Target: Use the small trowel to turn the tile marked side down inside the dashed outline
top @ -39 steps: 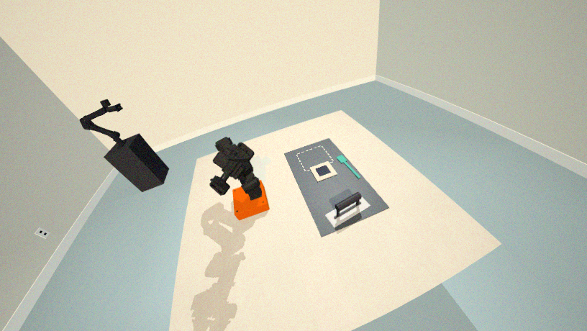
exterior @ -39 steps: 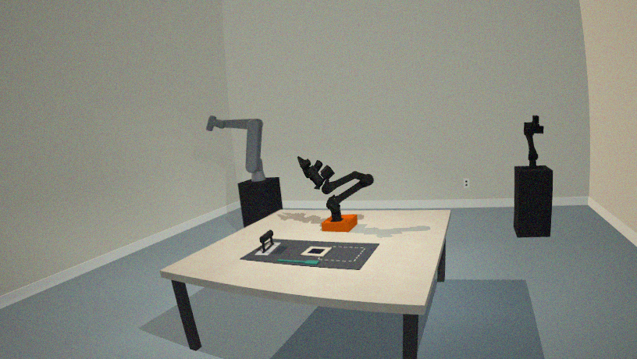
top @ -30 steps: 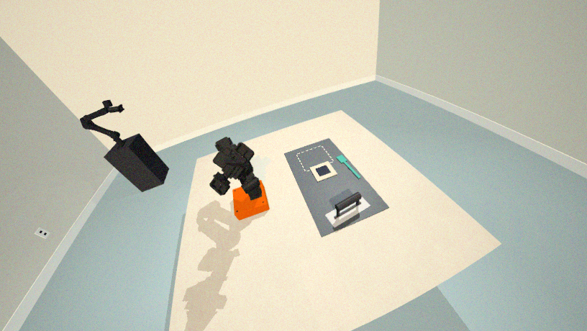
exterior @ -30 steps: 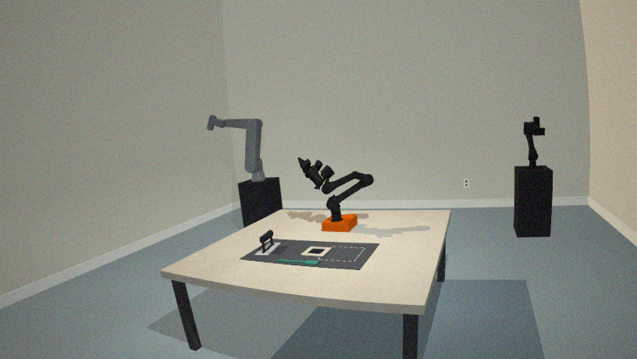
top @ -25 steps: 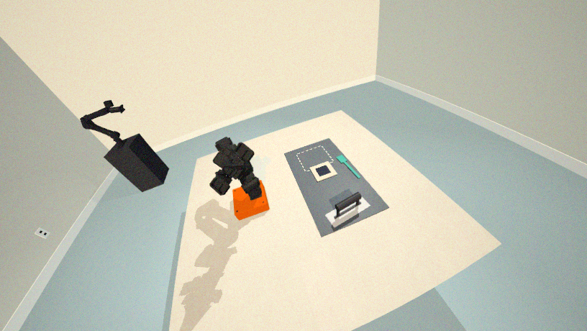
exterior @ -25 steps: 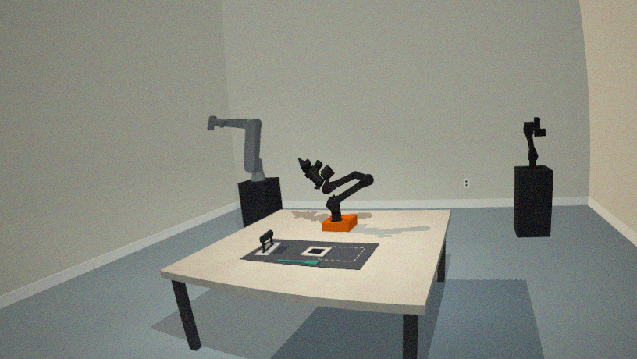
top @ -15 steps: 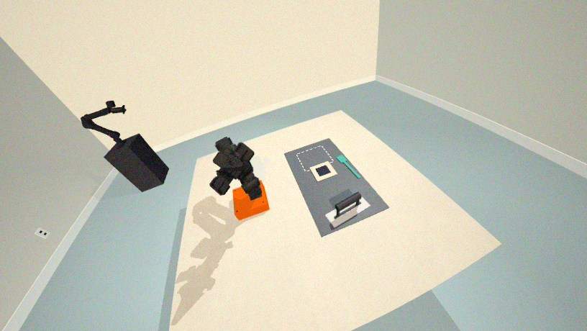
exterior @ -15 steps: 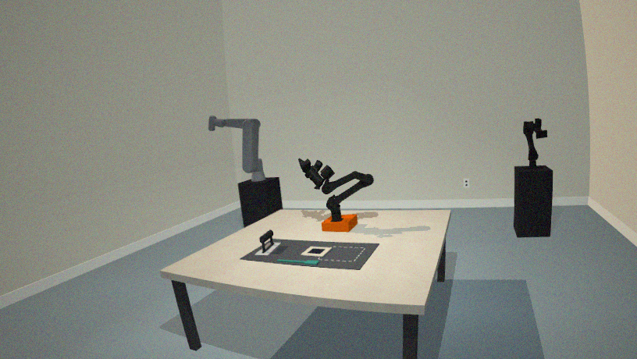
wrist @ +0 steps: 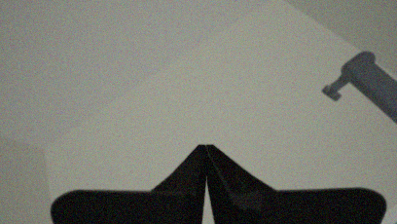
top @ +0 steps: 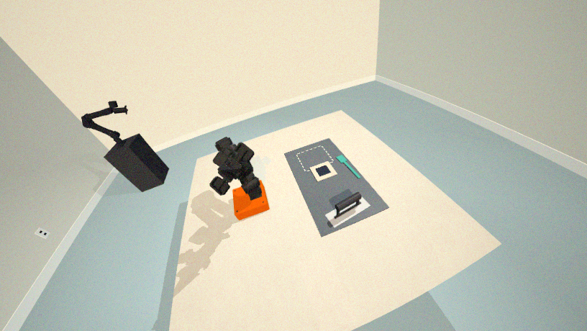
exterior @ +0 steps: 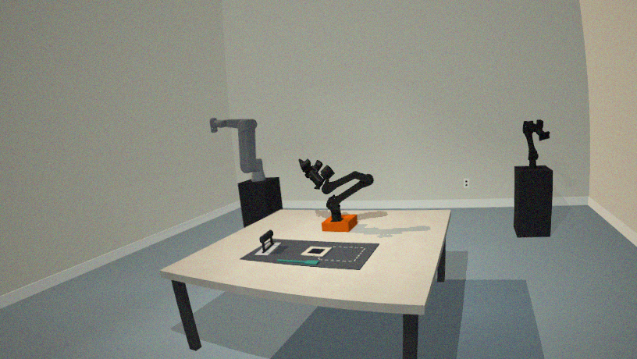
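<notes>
My gripper tip is now 380 mm short of the small trowel, 40 mm to the left of it and 390 mm above it. Also, from my gripper tip: teal bar 550 mm ahead, 230 mm to the left, 430 mm below; grey mat 410 mm ahead, 210 mm to the left, 450 mm below; tile 410 mm ahead, 240 mm to the left, 430 mm below.
</notes>
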